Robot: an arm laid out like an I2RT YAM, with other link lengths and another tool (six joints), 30 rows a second.
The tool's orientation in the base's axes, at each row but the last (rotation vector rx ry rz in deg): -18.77, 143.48, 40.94; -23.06, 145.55, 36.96; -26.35, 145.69, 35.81; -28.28, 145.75, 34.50; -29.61, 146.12, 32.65; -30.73, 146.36, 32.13; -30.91, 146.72, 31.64; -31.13, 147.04, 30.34; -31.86, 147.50, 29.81; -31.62, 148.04, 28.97; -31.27, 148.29, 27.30; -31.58, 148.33, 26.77; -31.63, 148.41, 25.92
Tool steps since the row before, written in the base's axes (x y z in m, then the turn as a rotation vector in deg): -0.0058, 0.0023, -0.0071, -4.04, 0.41, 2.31; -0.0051, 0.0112, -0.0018, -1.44, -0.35, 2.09; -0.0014, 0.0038, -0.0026, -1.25, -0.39, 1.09; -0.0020, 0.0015, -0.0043, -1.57, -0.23, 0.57; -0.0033, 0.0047, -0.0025, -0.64, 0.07, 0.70; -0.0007, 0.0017, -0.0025, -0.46, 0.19, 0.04; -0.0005, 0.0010, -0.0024, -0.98, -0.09, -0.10; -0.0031, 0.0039, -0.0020, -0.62, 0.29, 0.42; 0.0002, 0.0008, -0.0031, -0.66, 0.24, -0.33; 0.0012, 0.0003, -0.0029, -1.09, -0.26, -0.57; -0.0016, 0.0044, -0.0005, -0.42, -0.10, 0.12; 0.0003, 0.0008, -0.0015, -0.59, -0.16, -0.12; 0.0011, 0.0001, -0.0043, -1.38, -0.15, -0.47
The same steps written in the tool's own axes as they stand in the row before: 0.0085, 0.0010, 0.0041, 2.12, 2.76, -3.11; 0.0034, 0.0108, 0.0052, 0.18, 1.03, -2.34; 0.0017, 0.0029, 0.0034, 0.55, 0.57, -1.51; 0.0035, 0.0008, 0.0034, 1.05, 0.68, -1.13; 0.0028, 0.0047, 0.0030, 0.14, 0.55, -0.76; 0.0014, 0.0010, 0.0026, 0.30, 0.38, -0.11; 0.0014, 0.0004, 0.0022, 0.88, 0.35, -0.31; 0.0024, 0.0042, 0.0023, 0.21, 0.64, -0.43; 0.0012, -0.0002, 0.0030, 0.63, 0.42, 0.15; 0.0004, -0.0010, 0.0030, 1.25, 0.13, -0.01; 0.0003, 0.0044, 0.0017, 0.32, 0.13, -0.29; 0.0003, 0.0002, 0.0017, 0.59, 0.10, -0.17; 0.0012, -0.0013, 0.0041, 1.40, 0.39, -0.16
